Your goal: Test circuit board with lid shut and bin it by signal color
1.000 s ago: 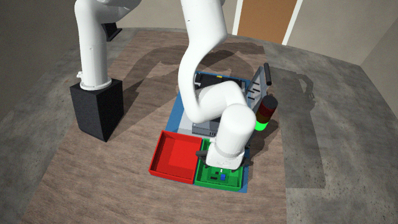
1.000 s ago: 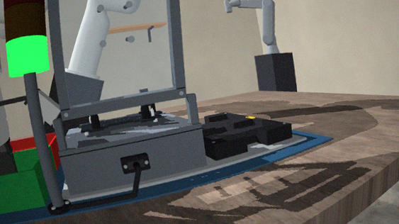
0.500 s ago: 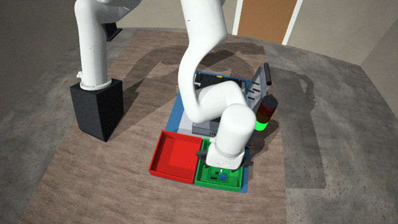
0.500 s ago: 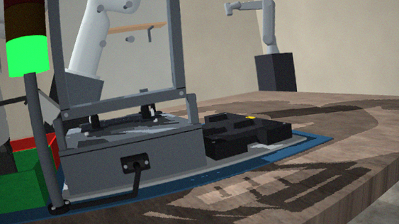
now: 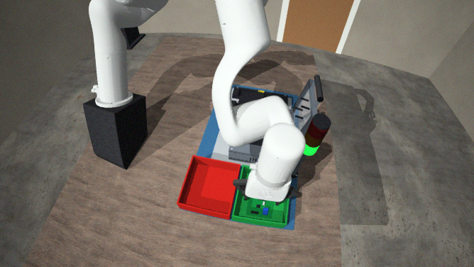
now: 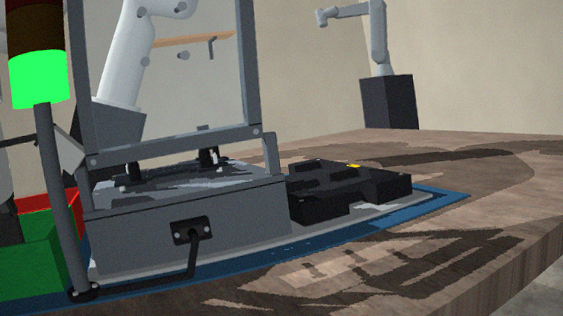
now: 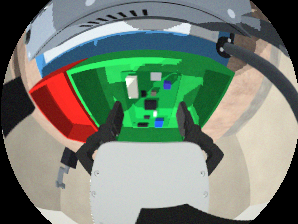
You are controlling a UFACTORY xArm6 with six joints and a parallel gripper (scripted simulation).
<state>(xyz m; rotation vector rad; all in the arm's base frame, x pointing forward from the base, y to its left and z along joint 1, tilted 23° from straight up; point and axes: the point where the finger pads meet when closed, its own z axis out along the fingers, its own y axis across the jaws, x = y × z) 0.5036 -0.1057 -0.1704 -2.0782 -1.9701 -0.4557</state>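
Now: the green bin 10 mm below my hand. The rest, counted from my hand: plate: 210 mm to the left, 50 mm above, 30 mm behind; then red bin: 150 mm behind, 10 mm to the left, 10 mm below; then green circuit board: 10 mm below.
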